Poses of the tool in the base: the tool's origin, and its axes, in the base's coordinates. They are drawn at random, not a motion.
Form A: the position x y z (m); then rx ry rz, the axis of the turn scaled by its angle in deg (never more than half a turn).
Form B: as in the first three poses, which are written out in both.
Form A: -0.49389, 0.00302, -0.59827, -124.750, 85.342, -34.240
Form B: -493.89, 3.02, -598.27, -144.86, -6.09, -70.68
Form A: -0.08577, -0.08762, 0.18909, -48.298, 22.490, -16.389
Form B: -85.77, -87.62, 189.09, -51.97, 12.83, -23.95
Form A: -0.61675, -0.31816, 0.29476, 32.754, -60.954, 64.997
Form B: -616.75, -318.16, 294.76, -17.54, -63.66, 84.41
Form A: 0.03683, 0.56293, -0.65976, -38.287, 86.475, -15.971
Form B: 36.83, 562.93, -659.76, -97.33, 55.44, -82.63
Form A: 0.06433, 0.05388, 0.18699, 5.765, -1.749, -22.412
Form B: 64.33, 53.88, 186.99, 5.96, -0.59, -22.46
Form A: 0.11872, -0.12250, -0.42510, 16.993, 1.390, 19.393
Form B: 118.72, -122.50, -425.10, 16.90, -1.48, 19.32
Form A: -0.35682, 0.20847, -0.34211, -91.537, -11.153, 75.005
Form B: -356.82, 208.47, -342.11, -81.96, 39.67, 58.99
